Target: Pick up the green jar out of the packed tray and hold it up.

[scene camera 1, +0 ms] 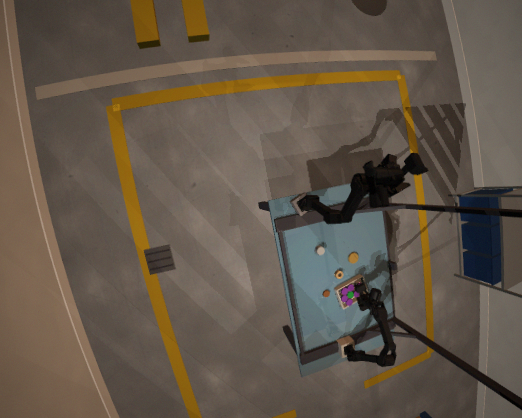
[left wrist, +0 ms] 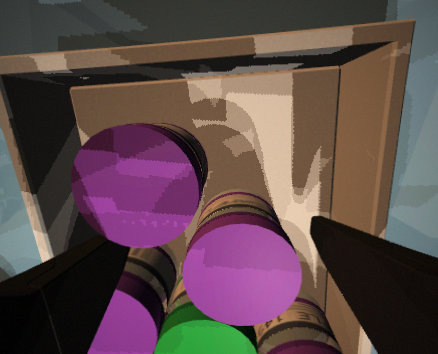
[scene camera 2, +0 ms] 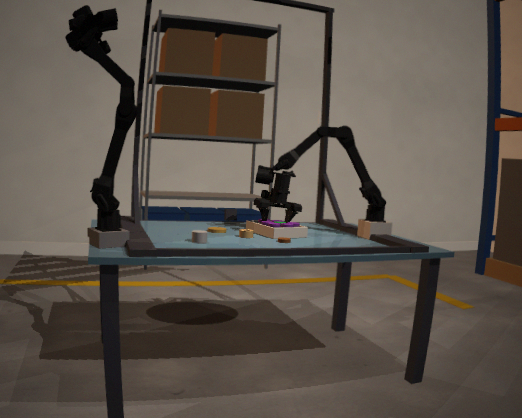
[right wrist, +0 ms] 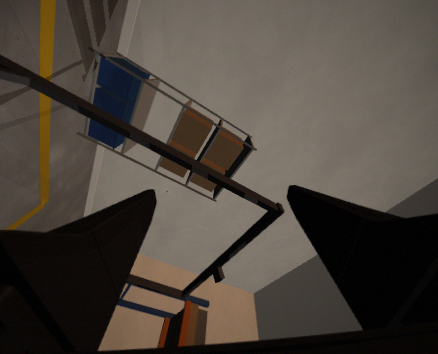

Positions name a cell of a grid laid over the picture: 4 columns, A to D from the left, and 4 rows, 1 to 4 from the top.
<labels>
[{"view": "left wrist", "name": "my left gripper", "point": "C3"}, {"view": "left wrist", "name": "purple jar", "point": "C4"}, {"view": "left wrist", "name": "purple jar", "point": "B3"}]
</labels>
